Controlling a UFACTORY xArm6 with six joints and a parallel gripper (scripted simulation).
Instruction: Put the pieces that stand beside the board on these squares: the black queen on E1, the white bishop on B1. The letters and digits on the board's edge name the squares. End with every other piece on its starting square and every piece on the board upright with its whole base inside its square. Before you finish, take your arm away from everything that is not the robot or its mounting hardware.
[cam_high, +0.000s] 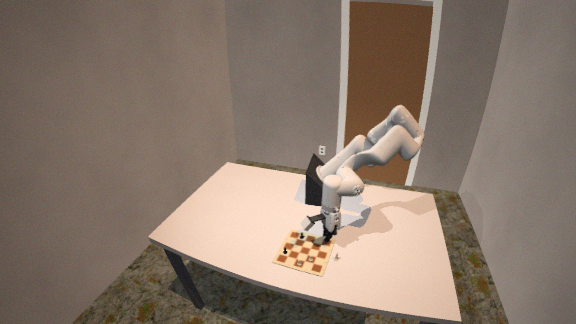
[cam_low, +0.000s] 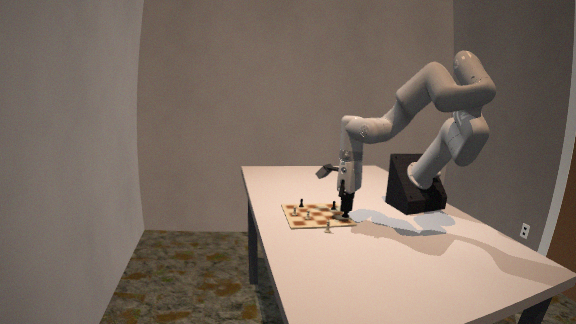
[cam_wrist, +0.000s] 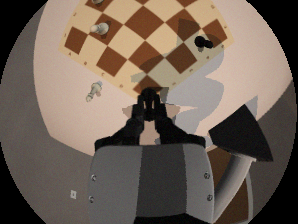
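The white bishop lies 8 cm ahead of my hand, 5 cm to the left of it and 4 cm below it. Also, from my hand: chessboard (7 cm ahead, 8 cm to the right, 6 cm below); then black queen (1 cm below).
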